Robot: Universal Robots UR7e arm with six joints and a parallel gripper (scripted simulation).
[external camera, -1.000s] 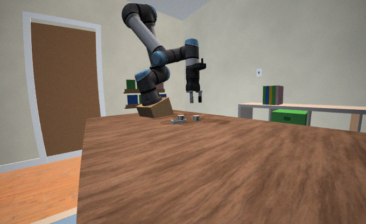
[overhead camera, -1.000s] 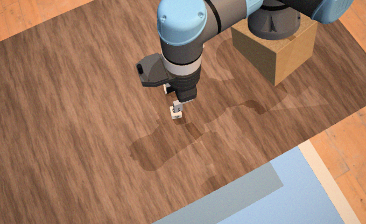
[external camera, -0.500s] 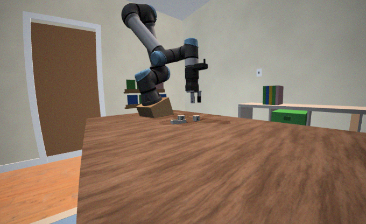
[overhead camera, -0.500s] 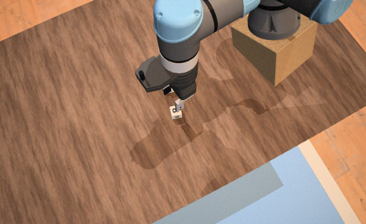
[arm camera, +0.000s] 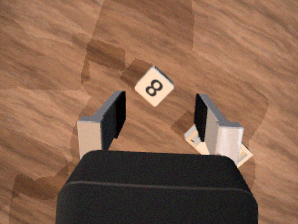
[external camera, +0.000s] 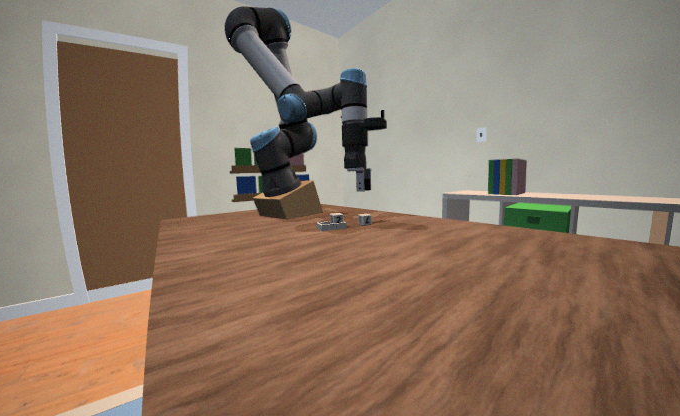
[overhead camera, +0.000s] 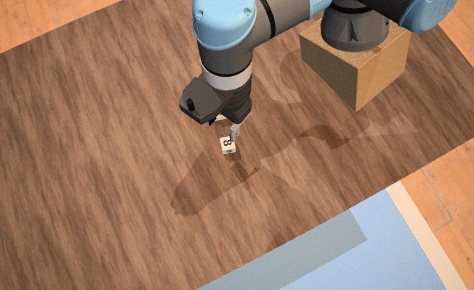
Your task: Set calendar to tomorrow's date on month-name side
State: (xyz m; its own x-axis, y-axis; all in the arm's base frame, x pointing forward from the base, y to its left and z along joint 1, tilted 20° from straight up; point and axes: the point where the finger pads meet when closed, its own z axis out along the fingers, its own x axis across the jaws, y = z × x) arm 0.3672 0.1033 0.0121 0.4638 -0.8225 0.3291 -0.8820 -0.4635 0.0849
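My gripper is now 30 mm past the digit cube, 80 mm to the left of it and 90 mm above it. From my hand the other things lie so: calendar tray: 30 mm behind, 100 mm to the right, 110 mm below.
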